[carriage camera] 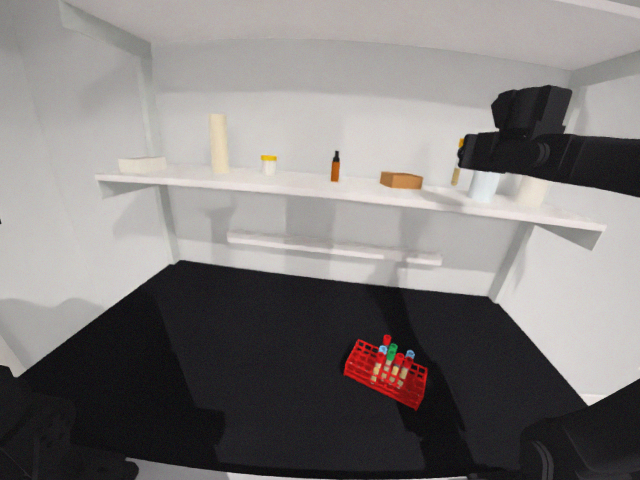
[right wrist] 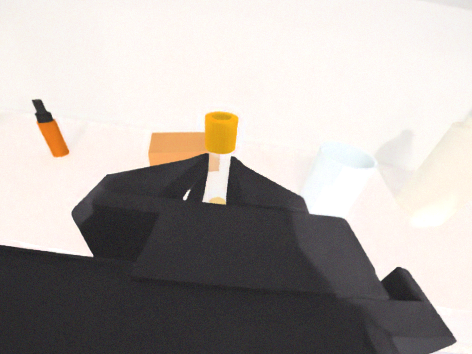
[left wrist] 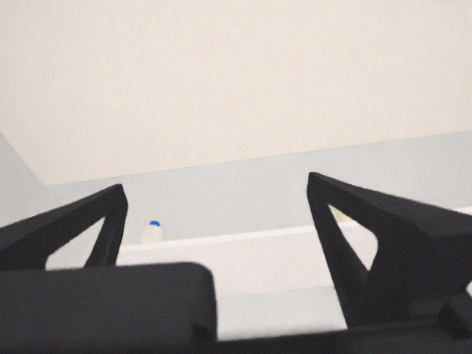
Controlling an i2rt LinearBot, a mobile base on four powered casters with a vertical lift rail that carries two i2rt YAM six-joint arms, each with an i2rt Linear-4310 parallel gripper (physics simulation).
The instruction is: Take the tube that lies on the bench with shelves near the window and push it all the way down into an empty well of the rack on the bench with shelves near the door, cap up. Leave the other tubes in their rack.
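Frame: origin at the left arm's base, x ahead, y down, z left, level; millimetres.
Where they show: left gripper, fingertip midpoint: point(left wrist: 217, 188); right gripper, fingertip midpoint: point(carriage camera: 461, 152) point(right wrist: 219, 163).
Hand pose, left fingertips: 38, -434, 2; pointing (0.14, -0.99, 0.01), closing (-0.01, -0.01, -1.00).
Observation:
After its pixels a point has its place, as x, y, z.
My right gripper point(right wrist: 219, 163) @[469, -431, -655] is shut on the orange-capped tube, which point(carriage camera: 454, 176) @[464, -375, -650] point(right wrist: 221, 132) @[460, -457, -655] is held upright, cap up. In the carriage camera view the gripper and tube are at the right, in front of the middle shelf and high above the bench top. The red rack point(carriage camera: 421, 395) @[224, 91, -596] stands on the black bench point(carriage camera: 268, 361) @[342, 149, -216], below and to the left of the held tube. Several tubes with red, green and light blue caps stand in it, with empty wells at both ends. My left gripper point(left wrist: 217, 188) @[38, -435, 2] is open and empty in the left wrist view.
The middle shelf point(carriage camera: 305, 189) @[487, -306, -290] holds a cream cylinder point(carriage camera: 219, 144) @[661, -398, 0], a yellow-lidded jar point(carriage camera: 268, 165) @[667, -340, -156], an amber bottle point(carriage camera: 334, 169) @[633, -346, -366] point(right wrist: 53, 138) @[635, -343, -378], an orange-brown box point(carriage camera: 401, 180) @[615, -333, -573] point(right wrist: 175, 146) @[636, -348, -577], a pale blue beaker point(carriage camera: 483, 187) @[543, -348, -795] point(right wrist: 340, 177) @[541, -382, -797] and a cream bottle point(carriage camera: 531, 191) @[553, -353, -969] point(right wrist: 437, 175) @[569, -383, -959]. Another shelf point(carriage camera: 351, 18) @[644, -746, -376] spans above.

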